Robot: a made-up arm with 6 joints.
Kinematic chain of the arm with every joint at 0, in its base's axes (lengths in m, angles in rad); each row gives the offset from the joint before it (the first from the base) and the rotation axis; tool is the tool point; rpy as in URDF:
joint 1: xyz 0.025 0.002 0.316 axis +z
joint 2: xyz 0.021 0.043 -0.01 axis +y
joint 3: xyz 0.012 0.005 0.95 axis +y
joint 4: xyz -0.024 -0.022 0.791 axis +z
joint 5: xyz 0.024 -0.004 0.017 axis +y
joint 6: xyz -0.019 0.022 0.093 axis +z
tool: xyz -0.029 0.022 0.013 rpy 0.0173 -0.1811 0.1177
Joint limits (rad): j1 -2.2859..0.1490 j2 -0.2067..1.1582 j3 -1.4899..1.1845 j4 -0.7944..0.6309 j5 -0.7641..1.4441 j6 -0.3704..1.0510
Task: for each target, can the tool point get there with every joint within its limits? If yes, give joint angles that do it. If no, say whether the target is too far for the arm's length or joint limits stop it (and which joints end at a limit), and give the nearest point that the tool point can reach.
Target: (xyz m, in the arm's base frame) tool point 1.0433 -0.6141 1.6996
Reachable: yes | joints -0.5955 0.8865 -0.3403 -0.5628 -0.1325 0.7763
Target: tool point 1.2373 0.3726 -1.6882
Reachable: no: too far | nearest point 1.4628 0.2575 -0.0079 | short by 1.699 m
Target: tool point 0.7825 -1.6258 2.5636
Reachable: no: too far | nearest point 0.5237 -1.0696 1.7830 | short by 0.993 m
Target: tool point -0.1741 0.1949 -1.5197
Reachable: no: joint limits stop it (at a limit: joint 1, joint 2, joint 3, joint 5, joint 6) | nearest point -0.9106 -1.0876 -0.0010 | short by 2.120 m
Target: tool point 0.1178 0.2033 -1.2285
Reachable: no: joint limits stop it (at a limit: joint 1, joint 2, joint 3, joint 5, joint 6) | nearest point 1.4392 0.2517 -0.0016 | short by 1.804 m
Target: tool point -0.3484 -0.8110 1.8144
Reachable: yes | joints -2.0435 0.8599 -0.6179 0.3560 -0.1287 0.3570
